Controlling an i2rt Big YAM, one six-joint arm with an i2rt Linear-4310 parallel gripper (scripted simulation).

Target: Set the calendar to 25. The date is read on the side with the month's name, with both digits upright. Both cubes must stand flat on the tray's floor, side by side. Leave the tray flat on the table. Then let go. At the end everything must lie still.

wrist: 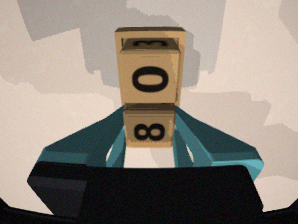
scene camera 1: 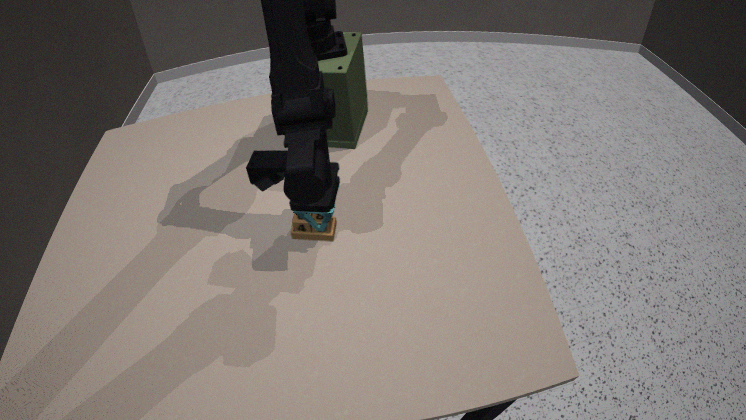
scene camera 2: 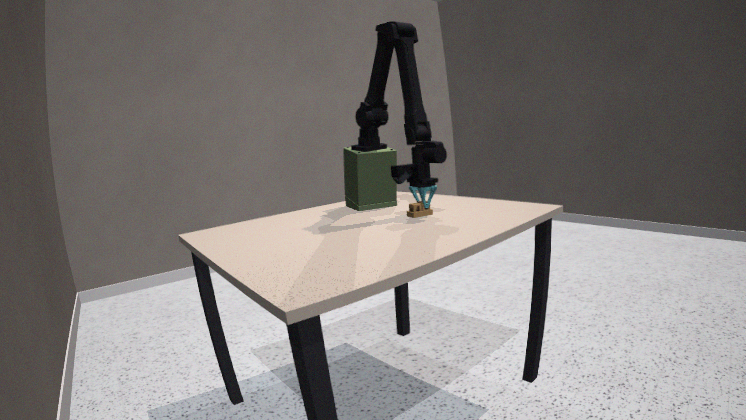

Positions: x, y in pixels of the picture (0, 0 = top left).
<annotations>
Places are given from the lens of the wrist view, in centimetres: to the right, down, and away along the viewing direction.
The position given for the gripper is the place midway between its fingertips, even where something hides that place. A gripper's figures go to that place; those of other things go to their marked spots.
gripper [wrist: 149, 112]: 0, 0, 13
wooden cube [wrist: 150, 67]: 0, -2, 9
</annotations>
